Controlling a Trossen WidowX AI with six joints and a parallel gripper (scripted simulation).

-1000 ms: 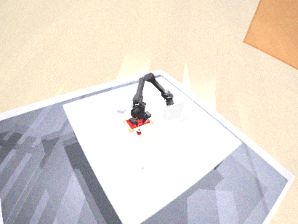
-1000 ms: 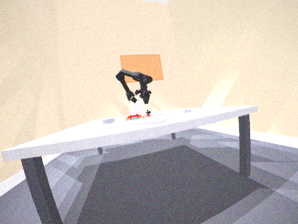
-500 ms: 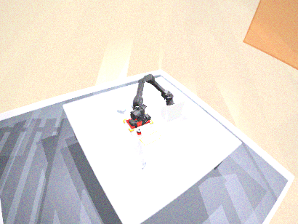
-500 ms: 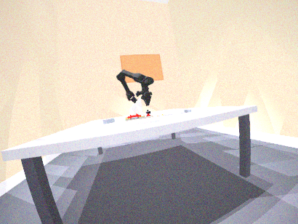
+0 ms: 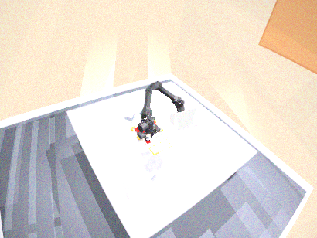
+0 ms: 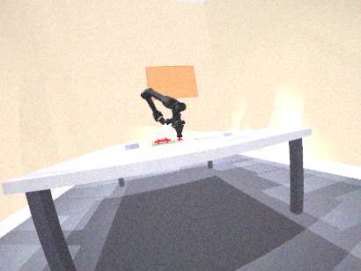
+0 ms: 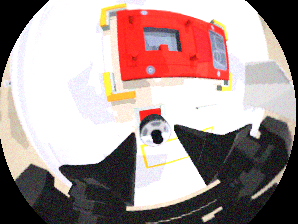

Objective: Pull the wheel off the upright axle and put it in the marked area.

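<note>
My gripper tip is now right at the wheel.
</note>
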